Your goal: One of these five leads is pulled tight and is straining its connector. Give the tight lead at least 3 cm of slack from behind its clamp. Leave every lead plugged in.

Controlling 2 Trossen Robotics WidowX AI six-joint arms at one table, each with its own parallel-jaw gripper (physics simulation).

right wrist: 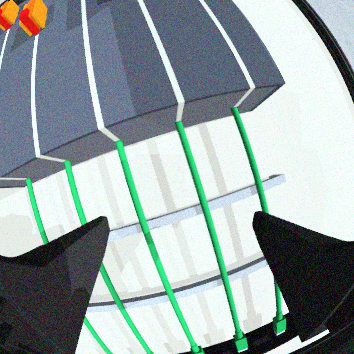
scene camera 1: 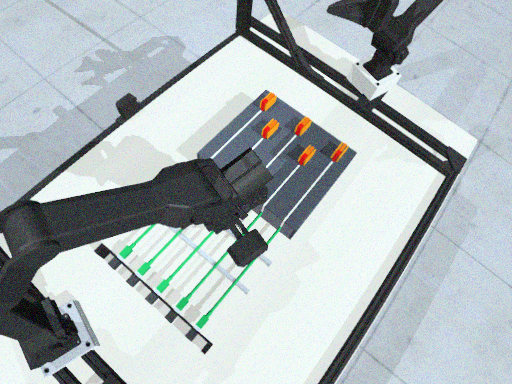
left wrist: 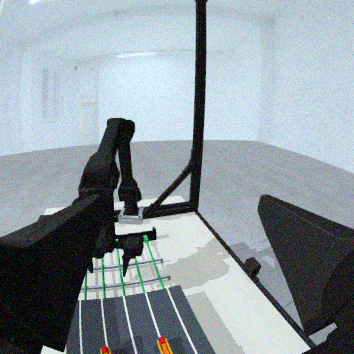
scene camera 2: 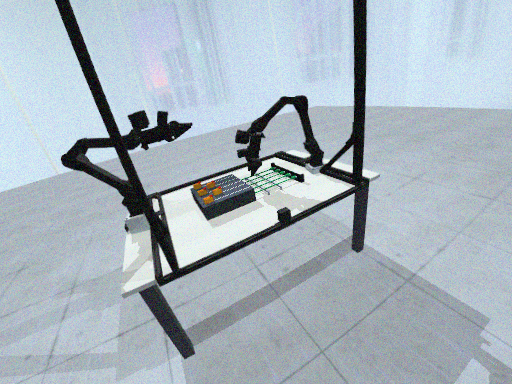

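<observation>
Several leads run white over a dark slab from orange-and-red clamps, then green to connectors at a black bar. I cannot tell which is tight. My right gripper is open and empty, low by the green stretches near the slab's edge. In the right wrist view a green lead and its left-hand neighbour cross its gap; other leads pass behind its fingers. My left gripper is open and empty, high beyond the clamp end.
Two pale rails cross under the green stretches. The right arm covers part of the slab and leads in scene camera 1. A small black block sits at the table's edge. Frame posts stand at the table's ends.
</observation>
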